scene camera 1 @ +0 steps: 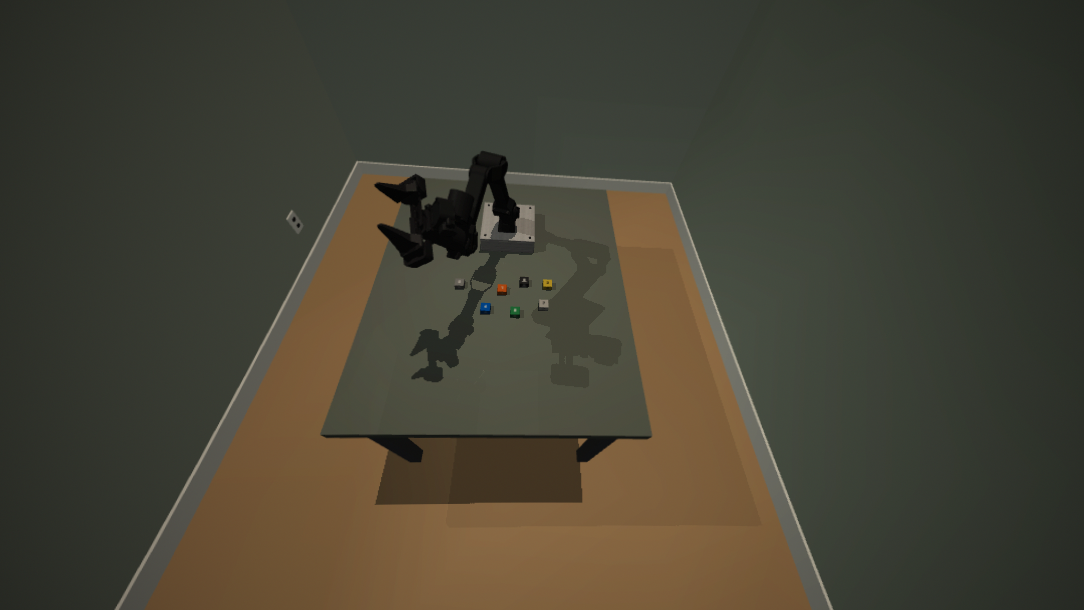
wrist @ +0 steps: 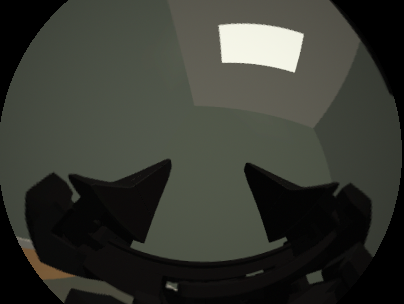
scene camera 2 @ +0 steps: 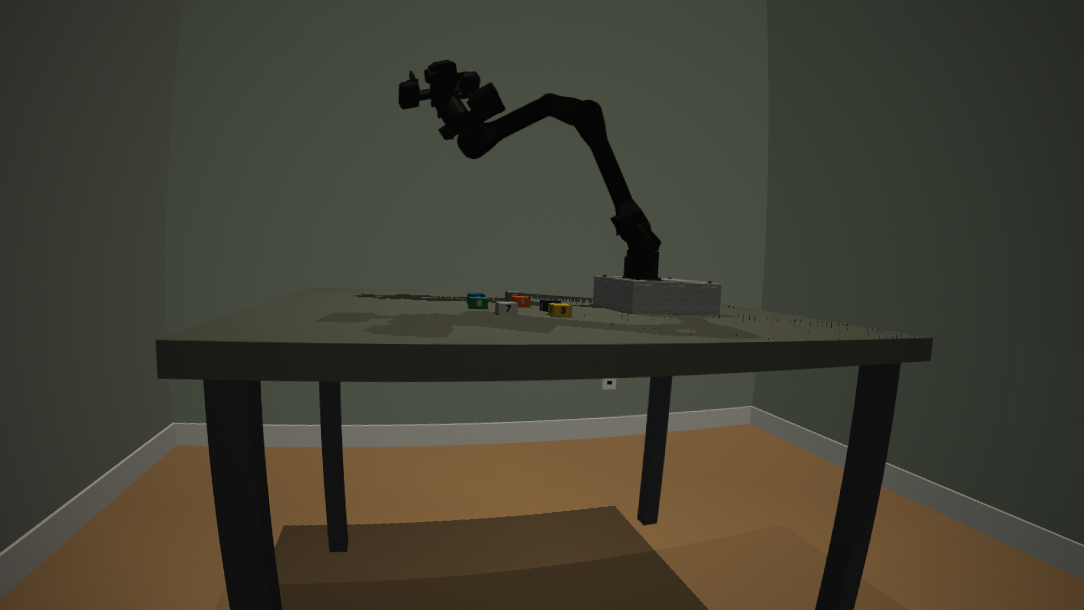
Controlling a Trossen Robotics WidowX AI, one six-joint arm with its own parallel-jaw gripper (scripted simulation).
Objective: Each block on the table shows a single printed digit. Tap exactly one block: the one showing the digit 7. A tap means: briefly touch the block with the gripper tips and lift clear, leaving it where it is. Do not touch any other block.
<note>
The gripper (scene camera 1: pixel 377 204) is open, holding nothing.
The gripper is seen too in the wrist view (wrist: pixel 209 165) and in scene camera 2 (scene camera 2: pixel 427 69).
</note>
